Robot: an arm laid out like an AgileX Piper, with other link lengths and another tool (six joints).
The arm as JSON. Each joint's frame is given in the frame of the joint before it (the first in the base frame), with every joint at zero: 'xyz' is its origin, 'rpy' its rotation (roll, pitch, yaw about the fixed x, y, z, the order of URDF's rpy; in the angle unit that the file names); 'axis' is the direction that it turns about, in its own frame. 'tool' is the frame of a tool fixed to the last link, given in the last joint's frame.
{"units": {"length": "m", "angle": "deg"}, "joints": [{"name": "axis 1", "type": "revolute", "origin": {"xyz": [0.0, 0.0, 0.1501], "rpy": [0.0, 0.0, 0.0]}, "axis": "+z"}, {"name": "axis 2", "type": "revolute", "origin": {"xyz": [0.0, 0.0, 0.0], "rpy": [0.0, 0.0, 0.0]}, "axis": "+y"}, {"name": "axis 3", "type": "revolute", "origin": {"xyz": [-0.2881, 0.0, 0.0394], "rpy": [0.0, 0.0, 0.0]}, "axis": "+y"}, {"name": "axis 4", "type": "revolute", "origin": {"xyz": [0.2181, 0.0, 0.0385], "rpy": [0.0, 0.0, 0.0]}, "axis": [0.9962, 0.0, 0.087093]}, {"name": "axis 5", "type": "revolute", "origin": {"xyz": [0.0, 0.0, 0.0], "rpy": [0.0, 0.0, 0.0]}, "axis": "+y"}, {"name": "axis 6", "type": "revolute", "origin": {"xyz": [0.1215, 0.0, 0.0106], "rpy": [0.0, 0.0, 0.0]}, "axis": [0.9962, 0.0, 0.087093]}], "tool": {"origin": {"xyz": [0.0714, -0.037, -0.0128], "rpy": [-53.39, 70.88, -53.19]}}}
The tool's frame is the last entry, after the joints.
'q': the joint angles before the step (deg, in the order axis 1, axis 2, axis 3, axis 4, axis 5, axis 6). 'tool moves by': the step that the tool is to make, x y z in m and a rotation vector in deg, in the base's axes. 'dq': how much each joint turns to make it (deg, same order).
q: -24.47, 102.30, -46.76, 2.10, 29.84, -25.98
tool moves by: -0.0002, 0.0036, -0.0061, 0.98, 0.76, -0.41
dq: 0.33, 1.16, 0.01, 0.92, -0.07, 0.02
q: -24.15, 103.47, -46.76, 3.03, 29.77, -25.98
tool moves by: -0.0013, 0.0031, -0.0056, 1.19, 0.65, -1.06
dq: 0.00, 1.01, 0.03, 1.33, 0.04, 0.00
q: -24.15, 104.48, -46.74, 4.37, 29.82, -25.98
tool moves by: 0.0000, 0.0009, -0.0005, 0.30, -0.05, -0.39
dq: 0.00, 0.07, 0.00, 0.49, 0.01, 0.00
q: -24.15, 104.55, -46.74, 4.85, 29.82, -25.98
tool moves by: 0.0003, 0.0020, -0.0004, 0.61, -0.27, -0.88
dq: 0.01, 0.00, 0.01, 1.10, -0.01, 0.01
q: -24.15, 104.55, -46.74, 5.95, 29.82, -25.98
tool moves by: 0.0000, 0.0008, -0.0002, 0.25, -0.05, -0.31
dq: 0.00, 0.01, 0.00, 0.41, 0.05, -0.01
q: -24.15, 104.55, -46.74, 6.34, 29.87, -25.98
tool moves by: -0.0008, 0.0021, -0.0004, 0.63, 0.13, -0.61
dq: 0.01, 0.00, 0.00, 0.80, 0.38, 0.01
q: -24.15, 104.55, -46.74, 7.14, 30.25, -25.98
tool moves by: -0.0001, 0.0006, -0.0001, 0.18, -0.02, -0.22
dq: 0.00, -0.01, 0.01, 0.28, 0.05, 0.00
